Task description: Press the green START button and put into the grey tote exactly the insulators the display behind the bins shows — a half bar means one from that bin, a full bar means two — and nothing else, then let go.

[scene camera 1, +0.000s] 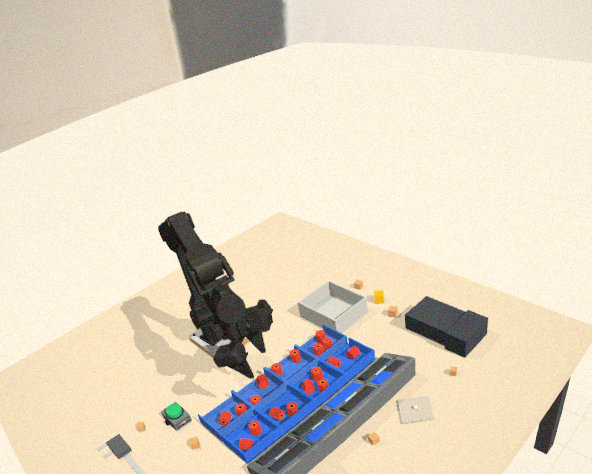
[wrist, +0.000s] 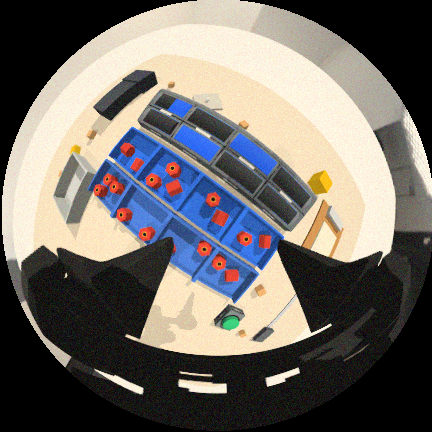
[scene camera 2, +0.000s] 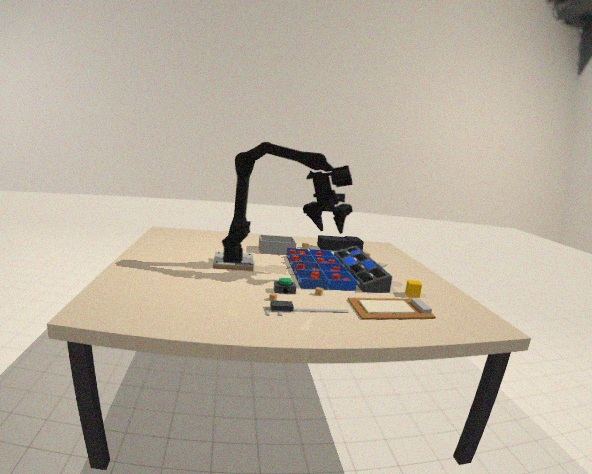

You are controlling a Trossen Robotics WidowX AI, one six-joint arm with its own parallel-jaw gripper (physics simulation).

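Frame: origin at the arm's base, x left, y ahead, z down, level; centimetres.
Seen in the pictures: gripper, fingertip midpoint: (scene camera 1: 258, 365) (wrist: 226, 244) (scene camera 2: 331, 232); arm's base, origin of the base link: (scene camera 1: 214, 335) (scene camera 2: 231, 260).
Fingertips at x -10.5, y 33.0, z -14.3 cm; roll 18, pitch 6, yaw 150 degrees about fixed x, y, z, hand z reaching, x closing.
Offsets run from my fingertips to a thing's top centre. "spot": to the spot under its first point.
My gripper (scene camera 1: 258, 364) (scene camera 2: 332, 231) (wrist: 226, 244) is open and empty, high above the blue bins @[dx +13.7, dy -5.6, dz +13.1 cm] (scene camera 1: 297, 373) (scene camera 2: 312, 284) (wrist: 147, 205). Red insulators, one of them marked here (scene camera 1: 316, 373) (scene camera 2: 314, 275) (wrist: 213, 199), lie in the bins, some upright, some on their sides. The display (scene camera 1: 410, 367) (scene camera 2: 380, 285) (wrist: 300, 220) shows, in the wrist view, a half bar far left, a full bar third in the far row and a full bar second in the near row. The grey tote @[dx +38.1, dy -11.6, dz +11.1 cm] (scene camera 1: 317, 317) (scene camera 2: 276, 245) (wrist: 84, 197) shows no insulator. The green START button @[dx -15.8, dy -18.1, dz +12.5 cm] (scene camera 1: 174, 411) (scene camera 2: 285, 281) (wrist: 231, 322) stands beside the bins.
A dark box @[dx +46.9, dy +20.2, dz +10.9 cm] (scene camera 1: 440, 327) (scene camera 2: 340, 242) (wrist: 125, 95) stands beyond the tote. A caliper @[dx -33.7, dy -14.8, dz +14.6 cm] (scene camera 1: 119, 446) (scene camera 2: 281, 306) (wrist: 263, 333) lies near the button. A clipboard @[spot: dx -31.8, dy -0.3, dz +16.1 cm] (scene camera 2: 355, 308) lies in front of the display, with a yellow cube @[dx -19.4, dy +25.6, dz +12.0 cm] (scene camera 2: 413, 288) (wrist: 320, 183) nearby. Small orange cubes are scattered around.
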